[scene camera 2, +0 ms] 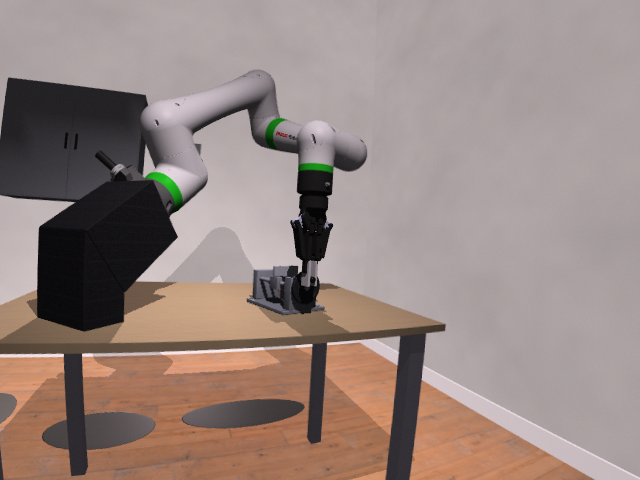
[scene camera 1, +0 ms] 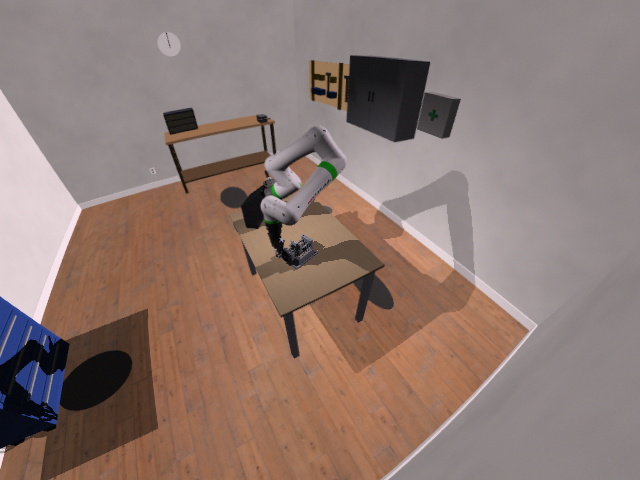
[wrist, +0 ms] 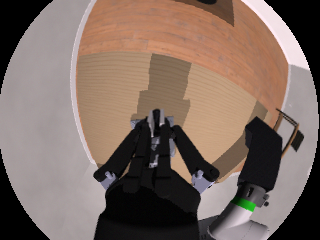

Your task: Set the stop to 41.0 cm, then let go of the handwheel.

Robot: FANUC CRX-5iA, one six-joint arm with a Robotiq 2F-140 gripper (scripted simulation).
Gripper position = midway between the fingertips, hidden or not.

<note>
In view: the gripper (scene camera 2: pixel 308 285).
The gripper shows as well in the wrist view (wrist: pixel 157 114).
</note>
